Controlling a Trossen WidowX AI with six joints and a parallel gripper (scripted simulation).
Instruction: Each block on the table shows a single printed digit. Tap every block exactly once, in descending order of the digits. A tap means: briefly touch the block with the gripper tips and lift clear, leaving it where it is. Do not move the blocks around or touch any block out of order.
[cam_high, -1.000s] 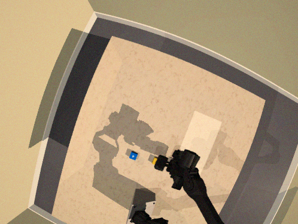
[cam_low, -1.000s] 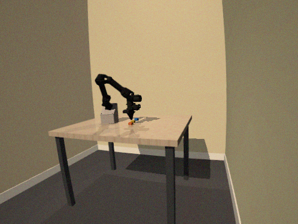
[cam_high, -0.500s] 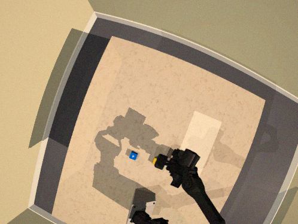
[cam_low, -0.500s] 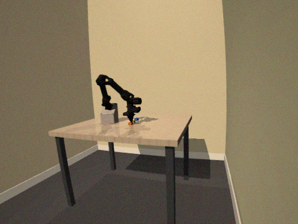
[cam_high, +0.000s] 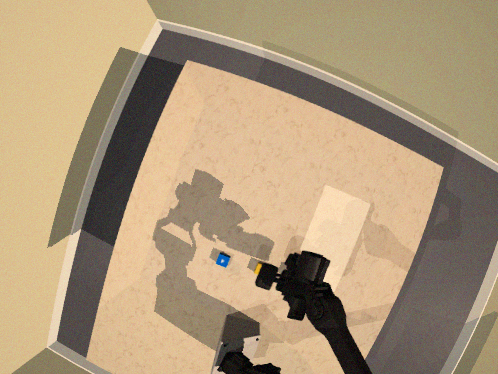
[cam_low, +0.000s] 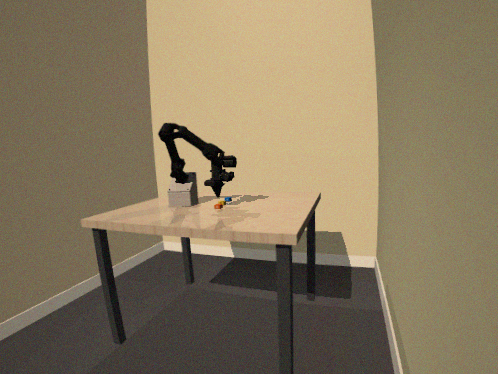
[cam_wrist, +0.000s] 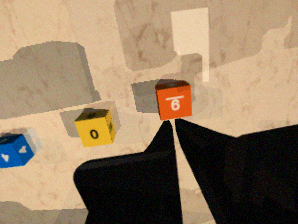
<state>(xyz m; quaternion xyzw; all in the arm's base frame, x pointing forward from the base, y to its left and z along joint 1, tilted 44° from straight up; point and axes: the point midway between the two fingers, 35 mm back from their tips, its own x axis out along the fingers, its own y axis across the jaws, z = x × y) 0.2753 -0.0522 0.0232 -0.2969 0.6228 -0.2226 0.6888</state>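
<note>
The orange block is 5 cm below my gripper tip and 1 cm to the right of it. The rest, counted from my gripper tip: blue block: 18 cm to the left, 5 cm below, 4 cm behind; then yellow block: 7 cm to the left, 5 cm below, 2 cm behind.
</note>
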